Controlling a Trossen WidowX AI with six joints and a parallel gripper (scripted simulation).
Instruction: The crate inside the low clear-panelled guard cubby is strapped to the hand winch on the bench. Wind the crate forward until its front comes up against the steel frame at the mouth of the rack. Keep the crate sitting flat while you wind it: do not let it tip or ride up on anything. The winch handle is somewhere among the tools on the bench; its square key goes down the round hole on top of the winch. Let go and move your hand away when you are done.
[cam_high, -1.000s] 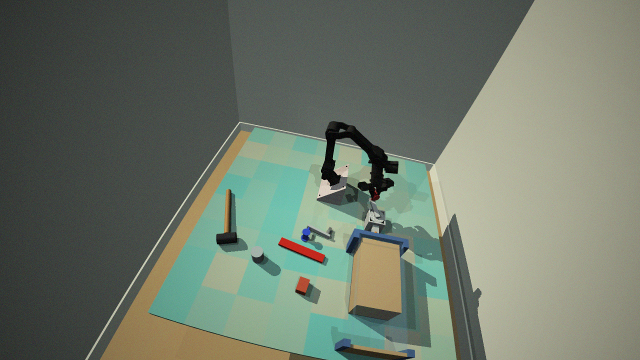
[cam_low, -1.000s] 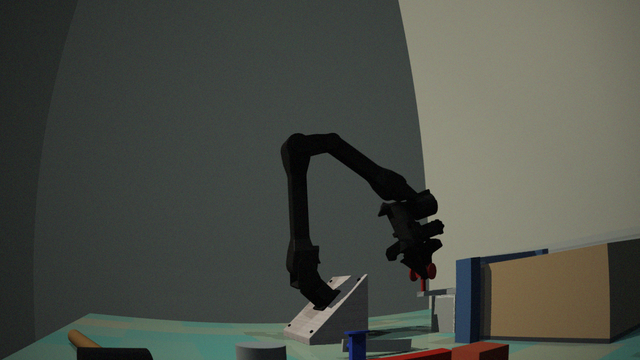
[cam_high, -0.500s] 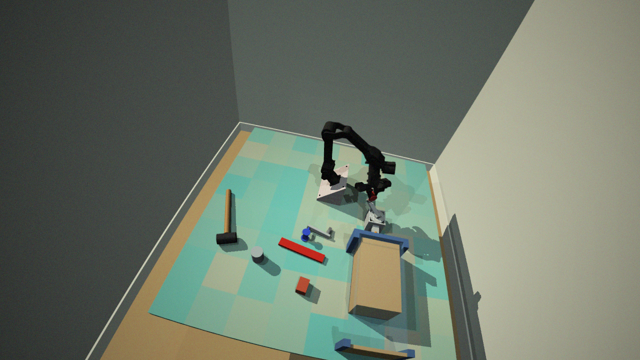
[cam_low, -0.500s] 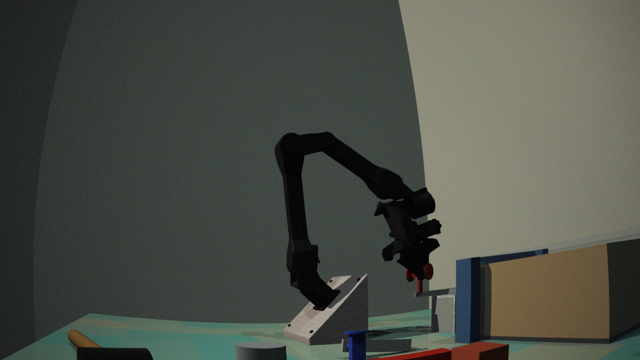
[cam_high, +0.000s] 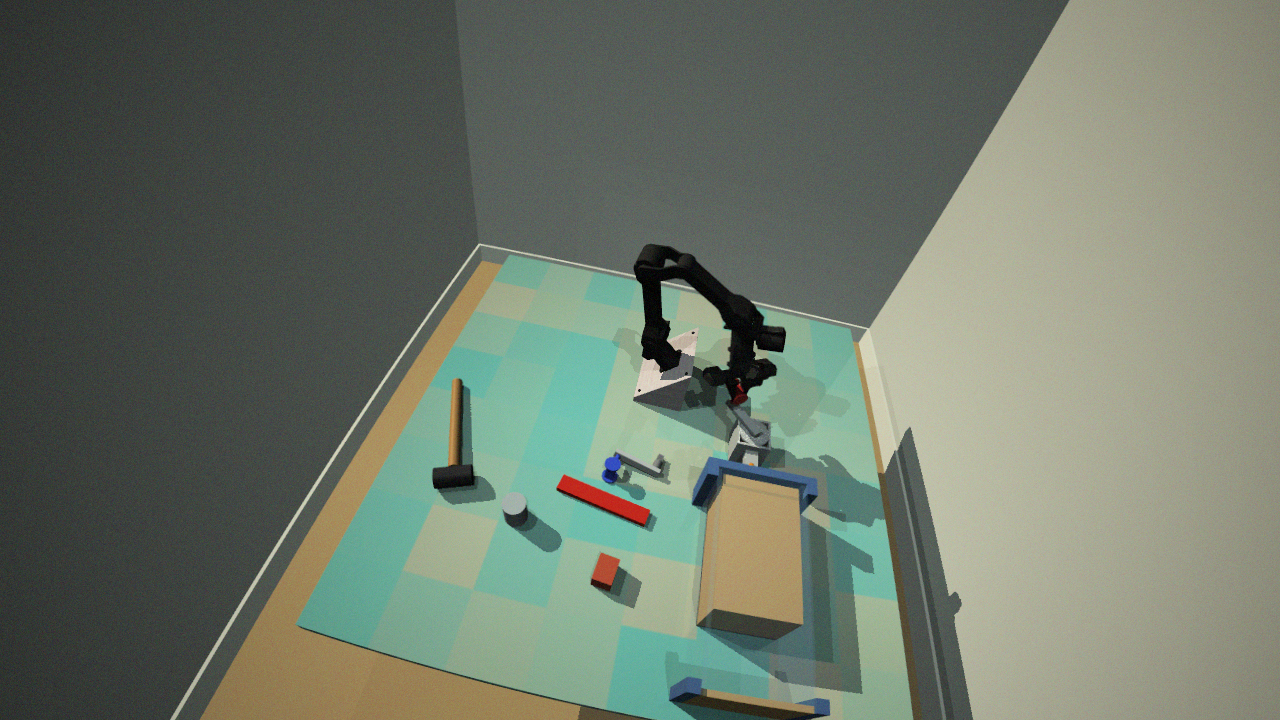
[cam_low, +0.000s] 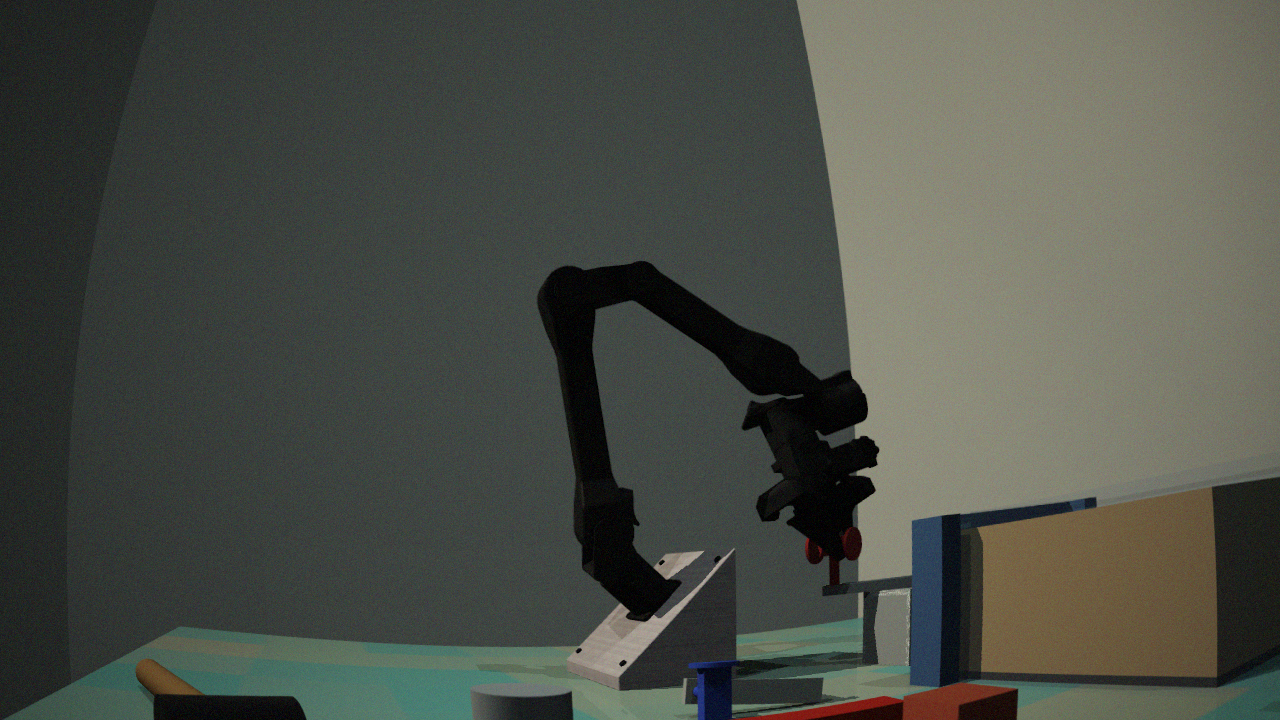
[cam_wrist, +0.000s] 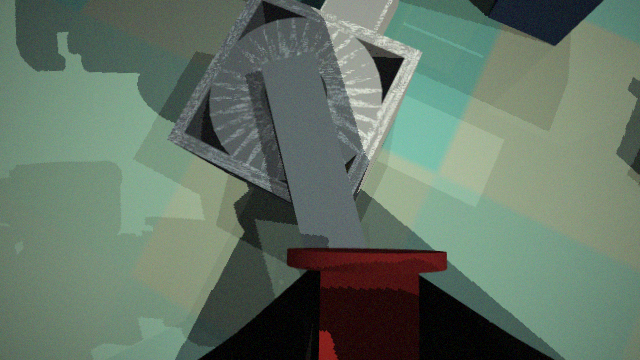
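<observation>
The grey winch lies 4 cm ahead of my gripper tip, 5 cm to the left of it and 10 cm below it. The rest, counted from my gripper tip: red knob 2 cm behind, 1 cm to the right; blue steel frame 22 cm ahead, 7 cm to the left, 3 cm below; winch handle 1 cm ahead, 2 cm to the left, 3 cm below.
</observation>
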